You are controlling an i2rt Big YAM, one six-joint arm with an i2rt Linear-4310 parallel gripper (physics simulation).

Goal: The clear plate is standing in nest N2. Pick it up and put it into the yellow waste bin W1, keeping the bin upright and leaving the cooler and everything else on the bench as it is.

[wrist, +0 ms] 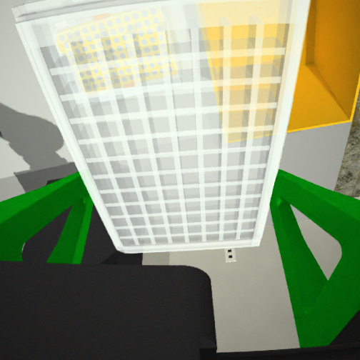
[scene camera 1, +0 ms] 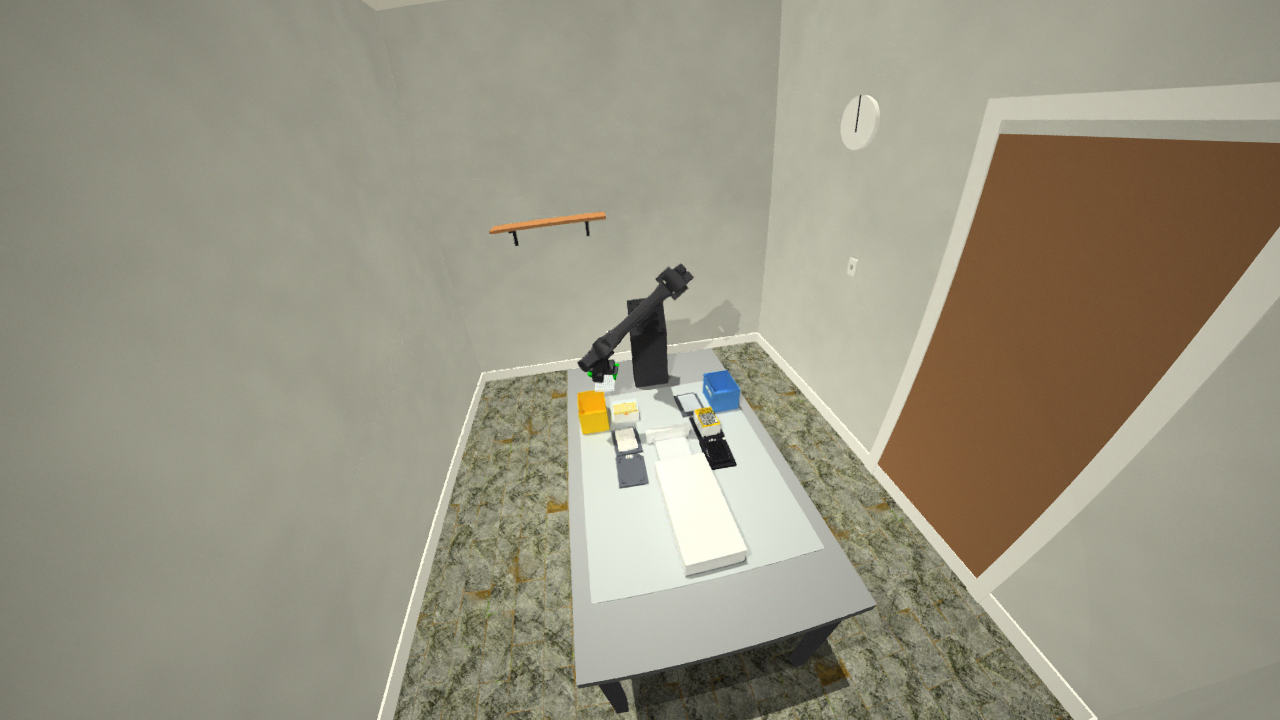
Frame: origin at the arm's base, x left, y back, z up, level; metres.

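Seen in the pictures: gripper, fingertip midpoint: [scene camera 1: 605,379].
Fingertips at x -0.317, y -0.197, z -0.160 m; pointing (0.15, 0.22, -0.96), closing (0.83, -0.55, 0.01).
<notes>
Offsets run from my fingertips to a thing's middle. "*": to the spot under its first point.
My gripper [scene camera 1: 603,371] [wrist: 181,179] is shut on the clear plate @[dx -0.009, dy -0.016, dz +0.004 m] [scene camera 1: 605,384] [wrist: 172,150], its green fingers on the plate's two sides. The plate is held in the air at the far left of the bench, behind the yellow waste bin W1 @[dx -0.074, dy +0.043, dz -0.187 m] [scene camera 1: 593,416] [wrist: 325,100]. In the wrist view the bin shows at the upper right, partly through the plate. The bin stands upright. The dark grey nest @[dx -0.064, dy -0.339, dz -0.238 m] [scene camera 1: 631,471], apparently N2, holds no plate. I cannot tell which object is the cooler.
A white box with a yellow top @[* dx +0.057, dy -0.049, dz -0.182 m] [scene camera 1: 625,411] stands right of the yellow bin. A cream plate @[dx -0.006, dy -0.175, dz -0.228 m] [scene camera 1: 626,439] sits in a dark nest. A blue bin @[dx +0.541, dy -0.166, dz -0.187 m] [scene camera 1: 721,392], a yellow-edged box @[dx +0.356, dy -0.295, dz -0.203 m] [scene camera 1: 707,420], a black tray @[dx +0.296, dy -0.454, dz -0.228 m] [scene camera 1: 718,454] and a long white block [scene camera 1: 700,510] stand farther right.
</notes>
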